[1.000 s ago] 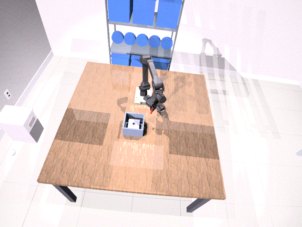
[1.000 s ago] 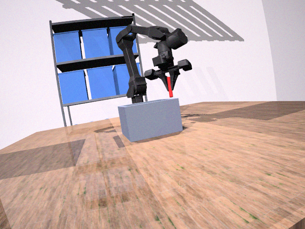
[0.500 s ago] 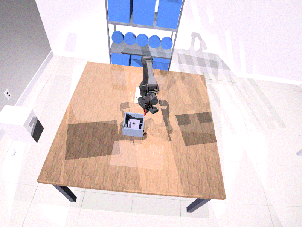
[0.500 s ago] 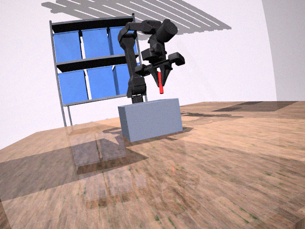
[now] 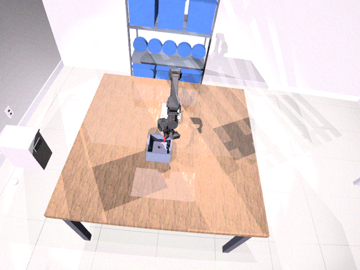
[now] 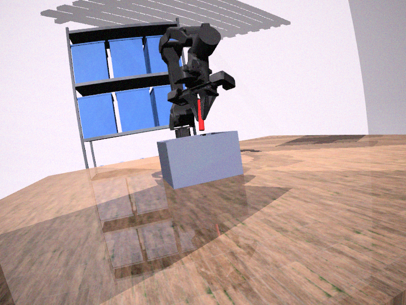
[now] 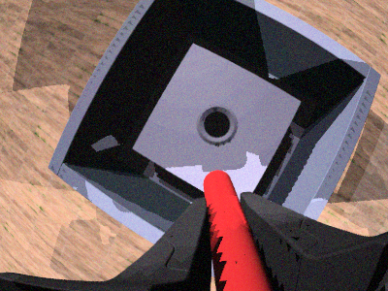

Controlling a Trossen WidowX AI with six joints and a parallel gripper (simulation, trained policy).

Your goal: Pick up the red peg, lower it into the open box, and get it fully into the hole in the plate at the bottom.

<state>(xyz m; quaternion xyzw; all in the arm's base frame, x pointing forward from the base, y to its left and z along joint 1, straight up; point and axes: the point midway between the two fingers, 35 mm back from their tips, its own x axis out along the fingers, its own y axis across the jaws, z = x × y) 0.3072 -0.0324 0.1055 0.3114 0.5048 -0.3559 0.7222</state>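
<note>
Right now the grey plate is 90 mm below my gripper tip, 30 mm to the right of it and 20 mm ahead of it. Round my gripper tip: grey-blue box (110 mm below, 30 mm to the right, 20 mm ahead); then red peg (10 mm above).
</note>
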